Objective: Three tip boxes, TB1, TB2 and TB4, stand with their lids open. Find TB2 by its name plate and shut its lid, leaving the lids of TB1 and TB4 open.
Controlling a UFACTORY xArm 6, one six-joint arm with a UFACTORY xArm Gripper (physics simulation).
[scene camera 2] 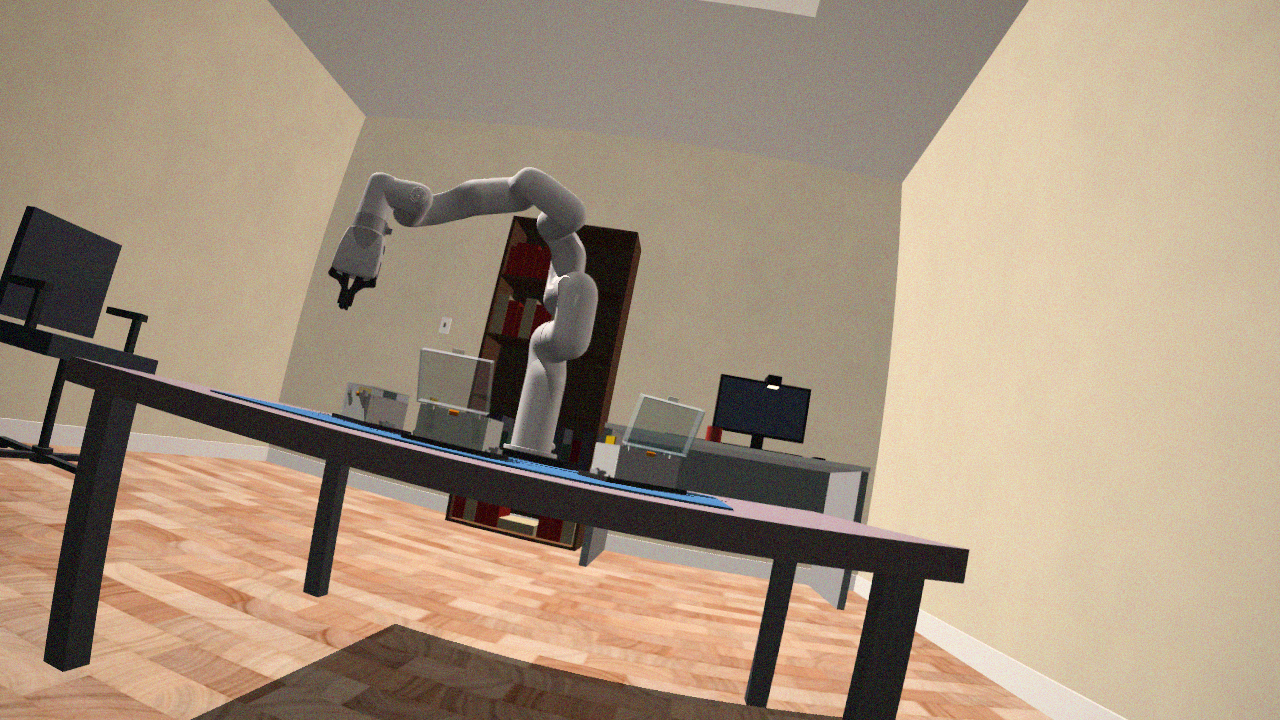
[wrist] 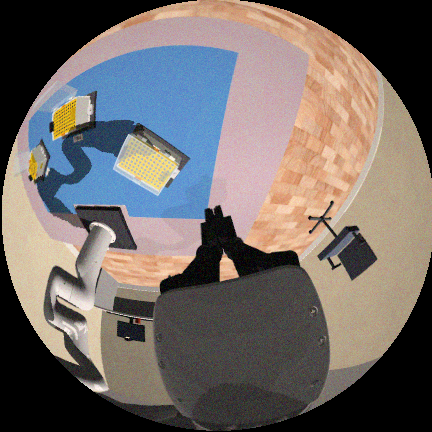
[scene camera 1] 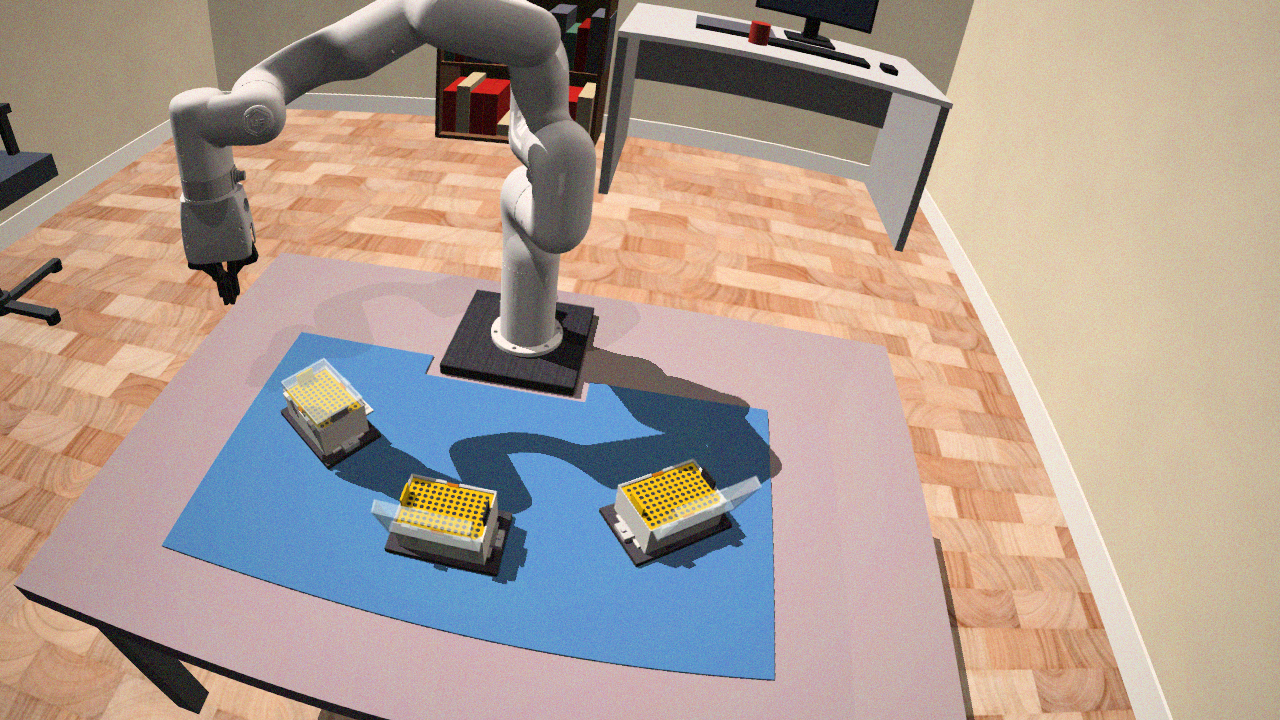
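Where they show: gripper, fingertip midpoint: [scene camera 2: 343,308] [wrist: 215,216] [scene camera 1: 231,299]; arm's base at its link origin: [scene camera 2: 529,453] [wrist: 102,231] [scene camera 1: 526,334].
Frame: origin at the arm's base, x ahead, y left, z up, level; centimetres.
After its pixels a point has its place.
The tip box at the left in scene camera 1 [scene camera 1: 344,431] {z 1.8, x 35.1, y -15.6 cm} [scene camera 2: 375,408] {z 2.1, x 37.5, y -16.7 cm} [wrist: 147,165] {z 6.2, x 33.1, y -22.2 cm} has its clear lid [scene camera 1: 324,386] {z 6.2, x 31.9, y -20.8 cm} lying down over the yellow tips. The middle box [scene camera 1: 447,510] {z 4.2, x 42.8, y 6.3 cm} [scene camera 2: 450,430] [wrist: 65,120] {z 4.2, x 42.2, y 4.5 cm} has its lid [scene camera 1: 384,514] {z 12.6, x 52.1, y 3.4 cm} [scene camera 2: 455,380] {z 9.0, x 50.0, y 7.8 cm} [wrist: 56,95] standing open. The right box [scene camera 1: 671,503] [scene camera 2: 648,467] {z 2.0, x 31.7, y 35.6 cm} [wrist: 35,165] also has its lid [scene camera 1: 741,492] {z 12.7, x 32.5, y 40.8 cm} [scene camera 2: 665,422] {z 9.5, x 34.6, y 37.7 cm} open. The name plates are too small or turned away to read now. My gripper [scene camera 1: 229,300] {z 20.8, x 35.3, y -33.6 cm} [scene camera 2: 344,306] {z 20.8, x 35.3, y -33.6 cm} [wrist: 215,216] {z 20.8, x 35.3, y -33.6 cm} is shut and empty, raised well clear of the left box, toward the table's back left edge.
The boxes stand on dark bases on a blue mat [scene camera 1: 572,595] {z -1.5, x 45.2, y 24.5 cm} [wrist: 185,90] {z -1.5, x 49.8, y -24.7 cm}. The arm's black base plate [scene camera 1: 465,358] {z 0.1, x 10.4, y -6.9 cm} [wrist: 125,235] {z 0.0, x 0.7, y -11.1 cm} is at the table's back. A desk [scene camera 1: 662,26], a bookshelf and a chair [scene camera 2: 67,268] [wrist: 355,255] stand beyond the table.
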